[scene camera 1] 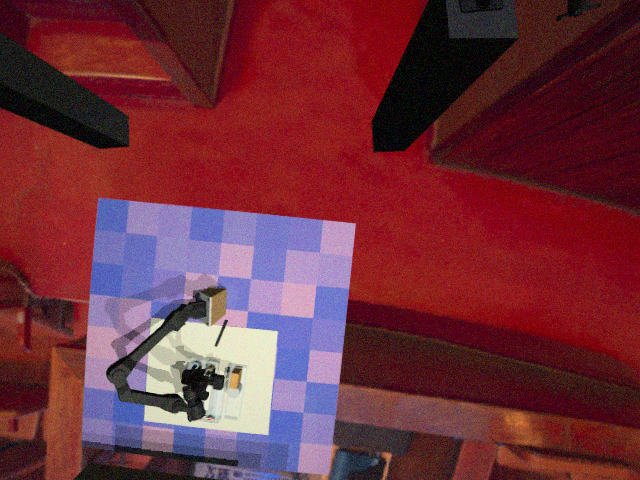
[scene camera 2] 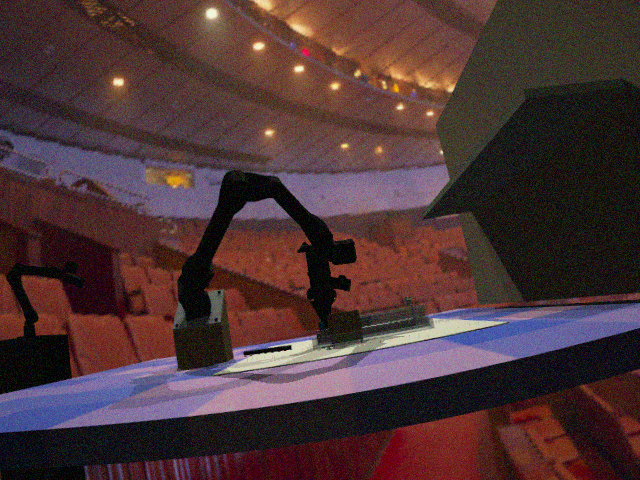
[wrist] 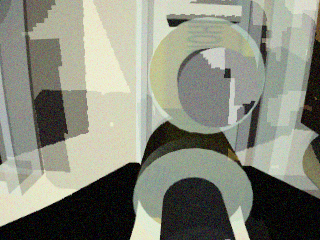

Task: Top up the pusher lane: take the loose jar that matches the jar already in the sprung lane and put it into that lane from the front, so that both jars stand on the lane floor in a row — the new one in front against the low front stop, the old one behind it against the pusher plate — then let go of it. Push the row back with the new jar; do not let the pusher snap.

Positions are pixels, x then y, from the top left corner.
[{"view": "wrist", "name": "my gripper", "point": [189, 175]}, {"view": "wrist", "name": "clear glass jar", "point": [186, 178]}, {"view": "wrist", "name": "clear glass jar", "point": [206, 75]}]
